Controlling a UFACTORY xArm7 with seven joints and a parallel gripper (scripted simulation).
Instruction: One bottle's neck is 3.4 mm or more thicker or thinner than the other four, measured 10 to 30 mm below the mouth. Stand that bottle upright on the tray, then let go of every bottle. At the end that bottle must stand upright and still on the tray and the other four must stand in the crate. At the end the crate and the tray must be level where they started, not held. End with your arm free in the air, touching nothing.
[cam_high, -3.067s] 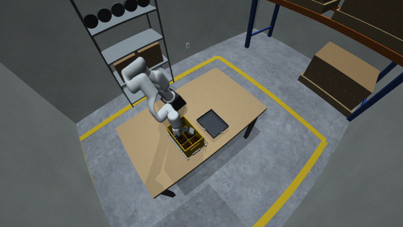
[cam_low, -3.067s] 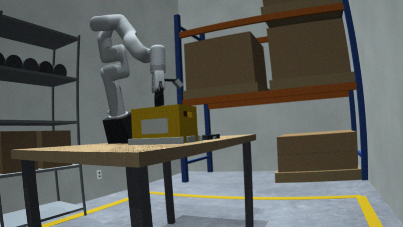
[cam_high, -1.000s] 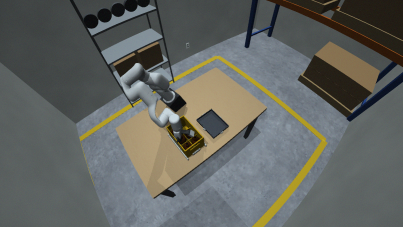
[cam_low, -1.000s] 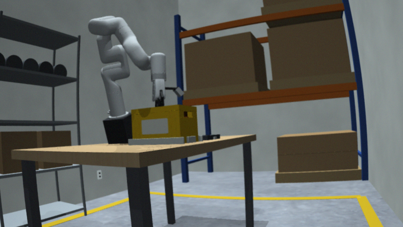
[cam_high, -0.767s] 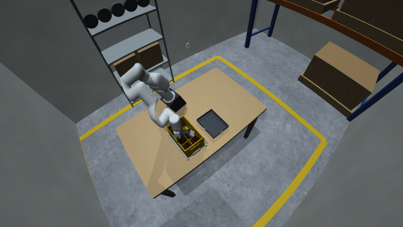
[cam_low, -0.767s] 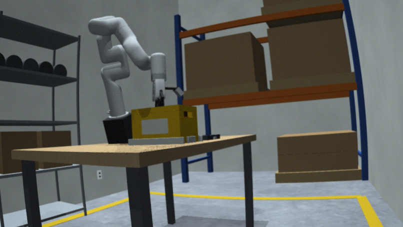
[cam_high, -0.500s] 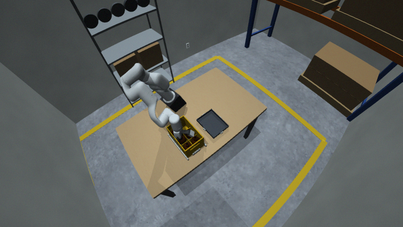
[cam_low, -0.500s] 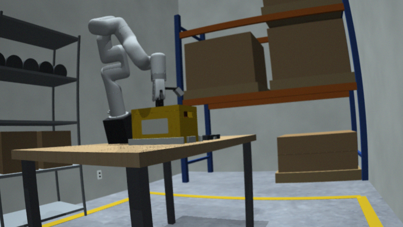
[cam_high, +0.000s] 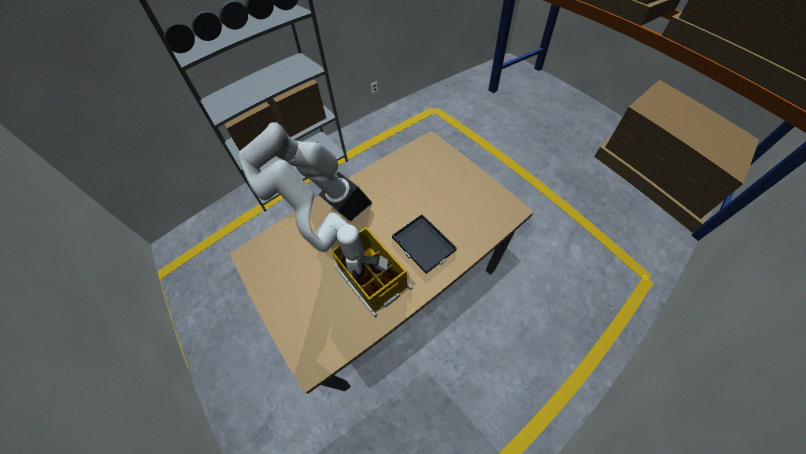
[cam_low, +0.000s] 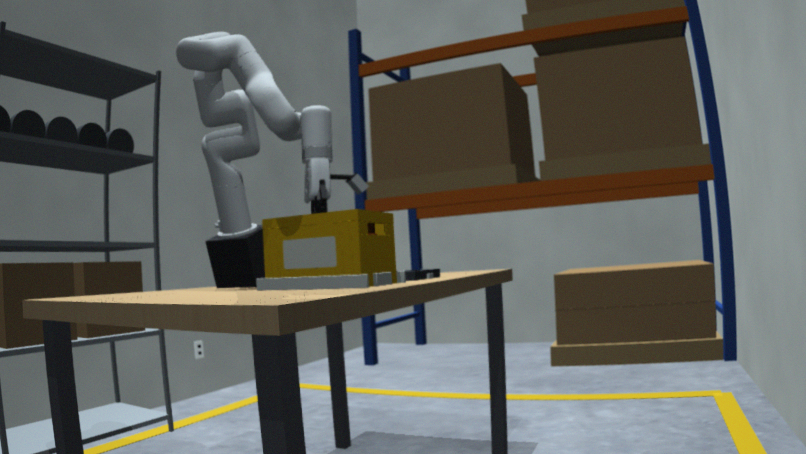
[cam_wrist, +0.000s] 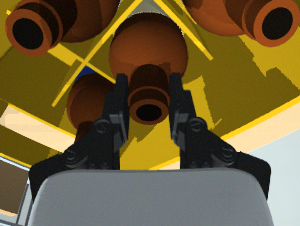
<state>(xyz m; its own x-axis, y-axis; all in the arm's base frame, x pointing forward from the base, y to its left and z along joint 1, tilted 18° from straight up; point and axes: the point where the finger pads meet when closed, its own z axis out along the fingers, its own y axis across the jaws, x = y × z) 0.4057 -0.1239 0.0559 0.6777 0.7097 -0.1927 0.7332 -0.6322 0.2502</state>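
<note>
My hand is 7 cm above the crate and 4 cm to the right of it. From my hand the other things lie so: tray: 34 cm to the left, 15 cm below; bottle: 9 cm to the left, 8 cm ahead, 7 cm below.
</note>
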